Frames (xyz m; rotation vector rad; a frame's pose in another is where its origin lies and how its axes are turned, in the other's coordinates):
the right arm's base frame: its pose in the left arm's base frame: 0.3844 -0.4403 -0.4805 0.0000 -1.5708 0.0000
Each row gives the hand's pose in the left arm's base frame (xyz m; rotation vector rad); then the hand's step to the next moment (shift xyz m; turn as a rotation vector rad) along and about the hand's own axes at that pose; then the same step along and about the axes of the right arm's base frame.
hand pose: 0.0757 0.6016 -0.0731 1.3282 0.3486 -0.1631
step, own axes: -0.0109 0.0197 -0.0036 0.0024 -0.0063 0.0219
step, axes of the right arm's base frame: 0.0211 0.0073 0.0046 -0.0023 -0.0225 -0.0037
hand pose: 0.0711 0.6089 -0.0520 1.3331 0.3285 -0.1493
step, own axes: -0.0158 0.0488 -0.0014 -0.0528 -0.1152 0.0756
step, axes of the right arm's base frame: 0.0500 0.0115 0.0009 -0.0750 -0.1045 0.0723
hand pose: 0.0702 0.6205 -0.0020 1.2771 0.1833 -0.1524
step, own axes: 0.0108 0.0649 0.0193 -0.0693 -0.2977 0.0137
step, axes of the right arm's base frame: 0.0637 -0.0003 -0.0254 -0.2592 -0.0966 0.1307
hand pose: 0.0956 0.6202 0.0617 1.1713 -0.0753 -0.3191
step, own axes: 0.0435 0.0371 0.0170 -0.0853 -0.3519 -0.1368
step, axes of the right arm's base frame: 0.0359 -0.0146 -0.0453 -0.3661 0.0234 0.1236
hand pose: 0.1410 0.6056 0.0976 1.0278 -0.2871 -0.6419
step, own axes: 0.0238 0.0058 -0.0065 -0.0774 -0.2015 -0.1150
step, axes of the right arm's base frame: 0.0001 -0.0081 -0.0240 -0.2259 0.0567 0.0745
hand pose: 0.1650 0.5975 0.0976 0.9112 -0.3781 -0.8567
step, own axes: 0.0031 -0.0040 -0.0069 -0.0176 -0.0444 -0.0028
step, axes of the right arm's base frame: -0.0074 0.0000 -0.0042 -0.0367 0.0009 0.0307
